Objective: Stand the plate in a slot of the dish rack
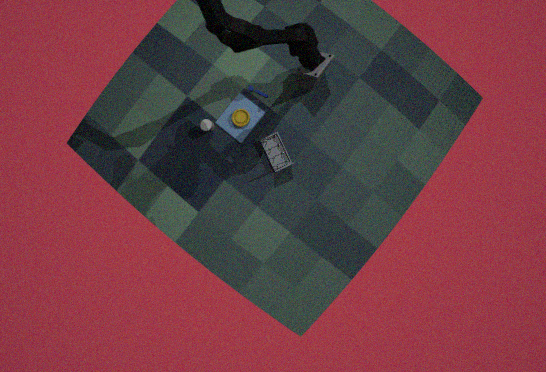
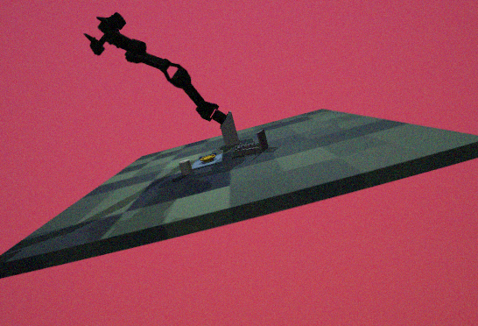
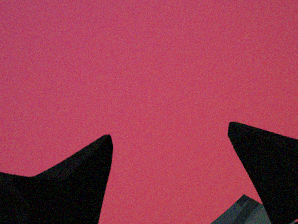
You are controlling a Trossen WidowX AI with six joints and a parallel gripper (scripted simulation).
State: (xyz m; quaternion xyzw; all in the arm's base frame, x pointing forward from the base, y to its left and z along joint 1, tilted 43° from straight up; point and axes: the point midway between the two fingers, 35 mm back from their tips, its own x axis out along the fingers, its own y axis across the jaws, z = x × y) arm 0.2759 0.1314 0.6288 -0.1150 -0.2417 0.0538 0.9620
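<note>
My gripper tip is now 80 mm past the yellow plate, 280 mm to the right of it and 630 mm above it. Round my gripper tip: grey dish rack 90 mm behind, 470 mm to the left, 620 mm below; then pale blue mat 80 mm behind, 280 mm to the left, 640 mm below; then white cup 30 mm ahead, 220 mm to the left, 620 mm below.
</note>
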